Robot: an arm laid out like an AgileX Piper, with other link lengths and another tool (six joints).
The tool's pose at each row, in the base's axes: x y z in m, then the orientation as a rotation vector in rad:
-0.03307, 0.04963, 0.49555, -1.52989, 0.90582, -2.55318
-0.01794, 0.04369, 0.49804, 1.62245, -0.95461, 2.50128
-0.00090, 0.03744, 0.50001, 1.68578, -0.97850, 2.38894
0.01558, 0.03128, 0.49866, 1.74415, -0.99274, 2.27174
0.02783, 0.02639, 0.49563, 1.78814, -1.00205, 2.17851
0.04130, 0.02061, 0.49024, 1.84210, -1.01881, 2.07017
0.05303, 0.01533, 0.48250, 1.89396, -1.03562, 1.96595
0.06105, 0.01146, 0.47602, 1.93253, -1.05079, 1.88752
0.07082, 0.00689, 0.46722, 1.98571, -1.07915, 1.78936
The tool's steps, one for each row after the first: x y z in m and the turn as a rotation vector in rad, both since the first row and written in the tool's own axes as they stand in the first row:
-0.00397, -0.00025, 0.01595, -0.05643, -0.05235, -0.03525
-0.00925, -0.00049, 0.03343, -0.11509, -0.10882, -0.07774
-0.01691, 0.00098, 0.04926, -0.17316, -0.16545, -0.12654
-0.02413, 0.00333, 0.06046, -0.21841, -0.21128, -0.16470
-0.03359, 0.00727, 0.07225, -0.27117, -0.26960, -0.20156
-0.04417, 0.01240, 0.08158, -0.32088, -0.32839, -0.23330
-0.05228, 0.01671, 0.08766, -0.35844, -0.37411, -0.25352
-0.06292, 0.02228, 0.09469, -0.40574, -0.43700, -0.26801

